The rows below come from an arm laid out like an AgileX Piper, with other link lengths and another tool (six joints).
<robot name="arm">
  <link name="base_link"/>
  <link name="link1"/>
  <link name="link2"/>
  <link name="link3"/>
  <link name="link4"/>
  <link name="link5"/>
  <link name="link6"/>
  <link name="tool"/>
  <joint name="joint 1" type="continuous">
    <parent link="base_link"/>
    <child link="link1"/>
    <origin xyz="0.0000 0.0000 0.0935" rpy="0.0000 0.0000 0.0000"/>
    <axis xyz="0 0 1"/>
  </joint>
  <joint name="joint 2" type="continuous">
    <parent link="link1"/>
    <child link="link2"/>
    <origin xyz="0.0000 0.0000 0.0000" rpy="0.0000 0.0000 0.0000"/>
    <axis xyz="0 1 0"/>
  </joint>
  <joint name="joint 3" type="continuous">
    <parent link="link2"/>
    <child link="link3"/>
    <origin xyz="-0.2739 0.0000 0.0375" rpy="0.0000 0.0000 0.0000"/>
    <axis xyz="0 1 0"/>
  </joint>
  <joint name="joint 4" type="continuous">
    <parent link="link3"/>
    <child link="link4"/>
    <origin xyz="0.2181 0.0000 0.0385" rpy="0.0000 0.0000 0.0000"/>
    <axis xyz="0.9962 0 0.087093"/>
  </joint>
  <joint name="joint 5" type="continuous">
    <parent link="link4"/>
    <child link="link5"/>
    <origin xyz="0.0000 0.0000 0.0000" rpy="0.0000 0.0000 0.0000"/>
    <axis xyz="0 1 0"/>
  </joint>
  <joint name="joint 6" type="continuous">
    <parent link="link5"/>
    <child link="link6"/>
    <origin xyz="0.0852 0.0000 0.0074" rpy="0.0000 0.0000 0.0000"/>
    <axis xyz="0.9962 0 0.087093"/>
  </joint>
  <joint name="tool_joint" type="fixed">
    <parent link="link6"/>
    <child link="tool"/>
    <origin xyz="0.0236 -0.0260 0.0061" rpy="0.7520 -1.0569 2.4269"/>
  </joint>
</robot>
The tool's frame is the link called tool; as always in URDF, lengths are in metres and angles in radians. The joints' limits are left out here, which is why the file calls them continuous.
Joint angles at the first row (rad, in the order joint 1, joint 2, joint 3, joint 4, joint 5, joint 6):
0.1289, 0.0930, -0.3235, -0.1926, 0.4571, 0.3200
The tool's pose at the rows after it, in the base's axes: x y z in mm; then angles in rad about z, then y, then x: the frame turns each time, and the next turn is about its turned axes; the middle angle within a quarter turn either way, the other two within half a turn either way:
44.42 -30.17 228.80 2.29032 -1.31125 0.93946
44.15 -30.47 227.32 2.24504 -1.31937 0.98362
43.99 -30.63 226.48 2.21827 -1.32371 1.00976
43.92 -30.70 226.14 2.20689 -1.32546 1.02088
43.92 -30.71 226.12 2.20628 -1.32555 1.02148
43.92 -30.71 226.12 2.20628 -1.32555 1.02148
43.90 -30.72 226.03 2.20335 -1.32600 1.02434
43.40 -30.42 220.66 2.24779 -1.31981 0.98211
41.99 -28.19 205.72 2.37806 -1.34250 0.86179
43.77 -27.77 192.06 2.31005 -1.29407 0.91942
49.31 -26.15 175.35 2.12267 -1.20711 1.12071
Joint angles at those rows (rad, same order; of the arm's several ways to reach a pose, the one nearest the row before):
0.1289, 0.0930, -0.3235, -0.1925, 0.4655, 0.3176
0.1290, 0.0930, -0.3235, -0.1927, 0.4796, 0.3178
0.1289, 0.0930, -0.3235, -0.1925, 0.4874, 0.3176
0.1289, 0.0930, -0.3235, -0.1926, 0.4907, 0.3177
0.1290, 0.0930, -0.3235, -0.1928, 0.4909, 0.3179
0.1290, 0.0930, -0.3235, -0.1928, 0.4909, 0.3179
0.1289, 0.0930, -0.3235, -0.1925, 0.4917, 0.3176
0.1290, 0.0724, -0.2976, -0.1917, 0.4741, 0.3178
0.1230, 0.0240, -0.2411, -0.1434, 0.4547, 0.3075
0.0901, -0.0085, -0.1684, -0.1274, 0.3920, 0.2470
0.0583, -0.0130, -0.0785, -0.0881, 0.3070, 0.1024

